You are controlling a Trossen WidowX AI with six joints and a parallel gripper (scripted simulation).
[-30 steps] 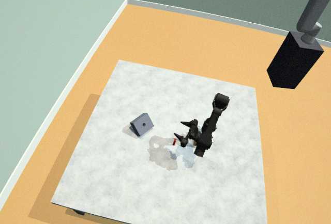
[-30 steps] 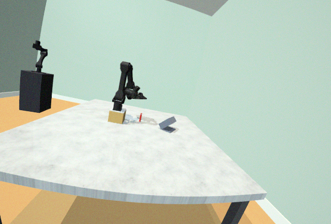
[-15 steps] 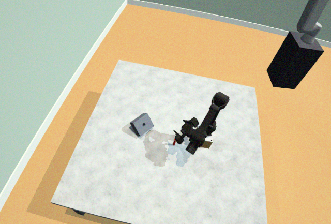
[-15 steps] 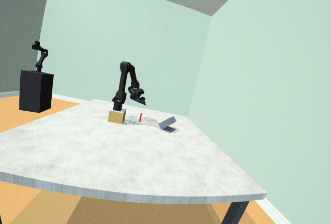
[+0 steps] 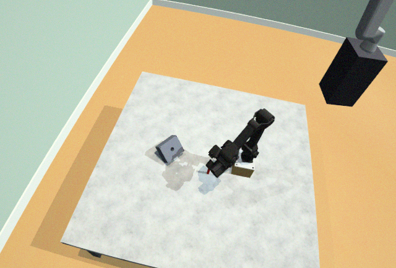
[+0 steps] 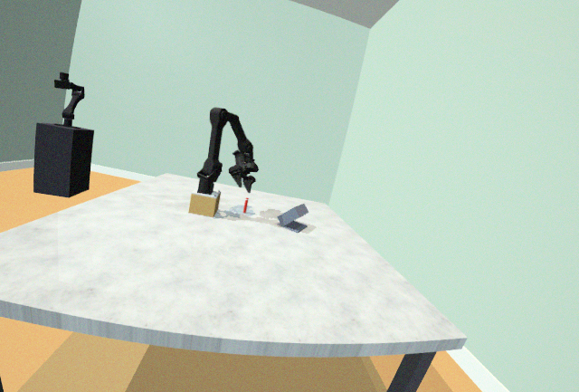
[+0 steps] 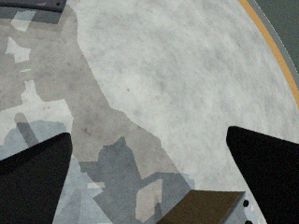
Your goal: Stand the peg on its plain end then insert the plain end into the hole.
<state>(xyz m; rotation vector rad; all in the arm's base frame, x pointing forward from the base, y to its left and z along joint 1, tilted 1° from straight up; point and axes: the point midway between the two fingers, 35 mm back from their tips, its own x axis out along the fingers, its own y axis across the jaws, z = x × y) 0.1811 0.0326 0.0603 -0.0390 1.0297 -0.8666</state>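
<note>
Now: the red peg 8 cm below my gripper tip, 5 cm to the left of it and 3 cm ahead of it. From my gripper tip the other things lie so: grey sloped panel: 26 cm ahead, 8 cm below, 6 cm to the right.
</note>
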